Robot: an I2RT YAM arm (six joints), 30 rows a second.
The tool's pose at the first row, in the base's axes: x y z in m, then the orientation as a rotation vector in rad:
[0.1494 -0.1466 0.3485 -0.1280 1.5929 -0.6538]
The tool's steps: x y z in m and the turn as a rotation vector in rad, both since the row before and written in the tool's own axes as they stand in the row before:
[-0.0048 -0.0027 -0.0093 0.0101 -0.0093 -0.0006]
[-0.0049 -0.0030 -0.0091 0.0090 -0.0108 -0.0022]
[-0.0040 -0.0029 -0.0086 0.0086 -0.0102 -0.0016]
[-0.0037 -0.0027 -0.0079 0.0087 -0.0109 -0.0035]
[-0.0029 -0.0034 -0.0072 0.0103 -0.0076 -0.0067]
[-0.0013 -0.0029 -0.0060 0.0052 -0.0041 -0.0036]
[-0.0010 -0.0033 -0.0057 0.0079 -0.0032 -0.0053]
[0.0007 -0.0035 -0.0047 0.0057 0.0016 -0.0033]
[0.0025 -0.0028 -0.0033 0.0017 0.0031 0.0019]
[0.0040 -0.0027 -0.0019 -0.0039 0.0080 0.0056]
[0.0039 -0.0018 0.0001 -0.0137 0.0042 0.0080]
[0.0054 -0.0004 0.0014 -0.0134 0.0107 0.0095]
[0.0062 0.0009 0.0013 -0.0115 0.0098 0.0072]
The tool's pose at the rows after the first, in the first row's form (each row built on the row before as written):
[0.1405 -0.1436 0.3539 -0.1239 1.5805 -0.6608]
[0.1317 -0.1408 0.3594 -0.1224 1.5671 -0.6679]
[0.1232 -0.1384 0.3640 -0.1205 1.5543 -0.6743]
[0.1154 -0.1362 0.3681 -0.1202 1.5409 -0.6821]
[0.1079 -0.1351 0.3718 -0.1201 1.5301 -0.6941]
[0.1015 -0.1347 0.3739 -0.1203 1.5244 -0.7003]
[0.0952 -0.1349 0.3759 -0.1195 1.5186 -0.7100]
[0.0895 -0.1364 0.3766 -0.1172 1.5181 -0.7172]
[0.0852 -0.1387 0.3755 -0.1134 1.5203 -0.7174]
[0.0820 -0.1421 0.3732 -0.1093 1.5292 -0.7112]
[0.0810 -0.1455 0.3707 -0.1120 1.5379 -0.6951]
[0.0815 -0.1489 0.3663 -0.1111 1.5526 -0.6789]
[0.0823 -0.1515 0.3605 -0.1109 1.5658 -0.6658]

